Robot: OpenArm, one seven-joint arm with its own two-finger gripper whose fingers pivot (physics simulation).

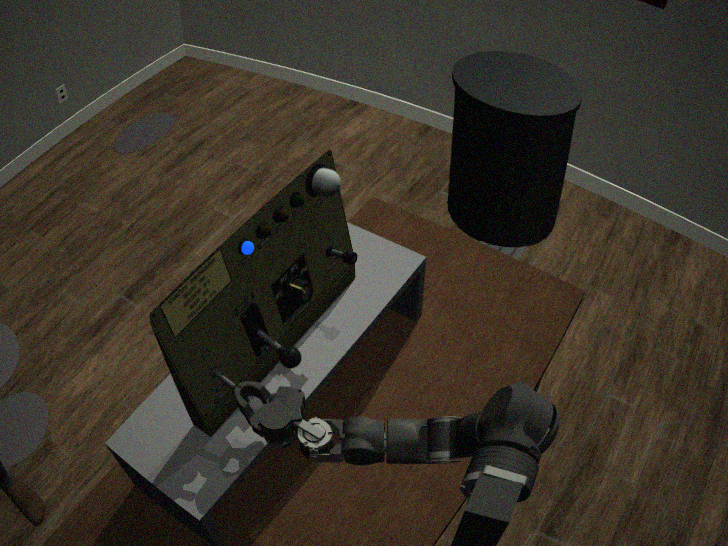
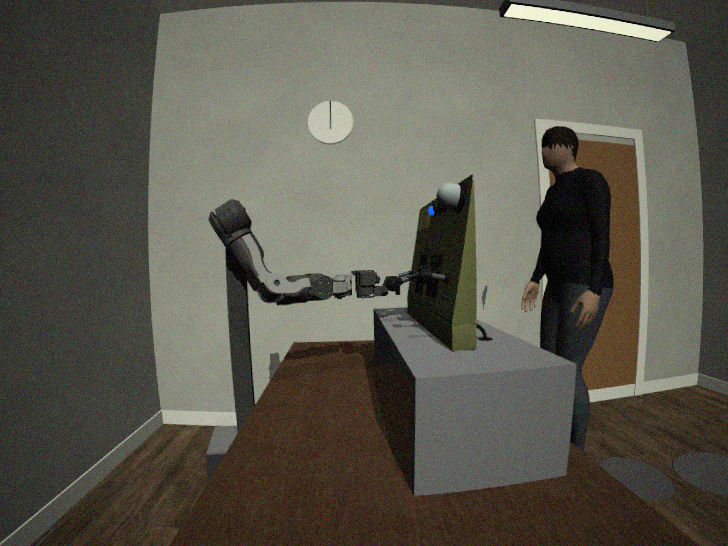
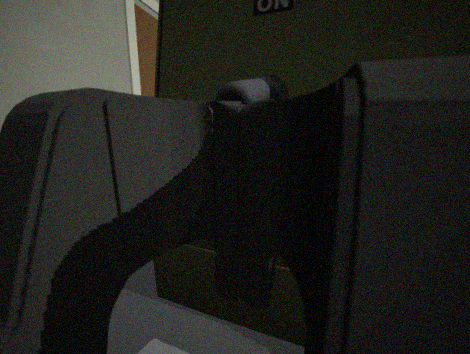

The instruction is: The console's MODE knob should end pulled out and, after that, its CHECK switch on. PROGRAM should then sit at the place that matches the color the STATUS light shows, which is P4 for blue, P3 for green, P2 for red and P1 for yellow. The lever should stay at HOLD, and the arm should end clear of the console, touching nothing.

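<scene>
The console (image 1: pixel 194 352) (image 2: pixel 464 305) stands on a grey block. A blue lamp (image 1: pixel 246 247) (image 2: pixel 431 210) is lit. The MODE knob (image 1: pixel 350 257) stands out on its shaft at the right. The PROGRAM dial (image 1: pixel 298 286) has a yellow pointer; its place is unreadable. The lever (image 1: pixel 289 356) (image 2: pixel 392 283) sticks out left of it, its label unreadable. The CHECK switch (image 1: pixel 224 377) (image 3: pixel 252 91) is at lower left; its pale tip shows above my fingers, below the ON label (image 3: pixel 272 5). My gripper (image 1: pixel 239 389) (image 2: pixel 384 290) (image 3: pixel 254 202) is shut and empty, at the switch; contact is unclear.
The grey block (image 1: pixel 382 246) (image 2: pixel 493 423) carries the console. A white dome (image 1: pixel 325 181) (image 2: pixel 449 194) sits at the console's upper right. The lever's ball is close to my gripper. A dark drum (image 1: pixel 508 164) stands by the wall, and a person (image 2: pixel 573 235) stands behind the console.
</scene>
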